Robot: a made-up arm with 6 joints. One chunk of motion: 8 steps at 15 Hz.
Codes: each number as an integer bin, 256 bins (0 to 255) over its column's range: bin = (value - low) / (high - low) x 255, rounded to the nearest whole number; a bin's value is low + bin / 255 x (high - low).
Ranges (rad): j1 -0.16..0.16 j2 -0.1..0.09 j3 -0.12..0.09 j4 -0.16..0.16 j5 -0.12..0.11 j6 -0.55..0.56
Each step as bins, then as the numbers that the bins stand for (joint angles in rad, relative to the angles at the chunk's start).
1 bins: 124 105 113 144 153 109
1 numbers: -0.0044 -0.0218 -0.0269 0.0207 0.0180 -0.0755
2 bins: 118 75 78 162 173 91
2 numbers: -0.0119 -0.0441 -0.0558 0.0433 0.0360 -0.1539
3 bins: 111 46 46 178 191 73
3 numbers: -0.0207 -0.0657 -0.0821 0.0634 0.0523 -0.2322
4 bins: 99 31 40 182 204 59
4 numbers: -0.0358 -0.0769 -0.0871 0.0684 0.0640 -0.2932
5 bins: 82 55 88 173 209 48
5 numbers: -0.0571 -0.0590 -0.0475 0.0571 0.0685 -0.3411
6 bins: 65 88 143 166 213 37
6 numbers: -0.0784 -0.0344 -0.0022 0.0483 0.0721 -0.3889
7 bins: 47 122 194 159 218 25
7 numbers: -0.1010 -0.0091 0.0398 0.0395 0.0766 -0.4412
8 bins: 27 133 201 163 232 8
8 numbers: -0.1261 -0.0009 0.0455 0.0445 0.0893 -0.5152
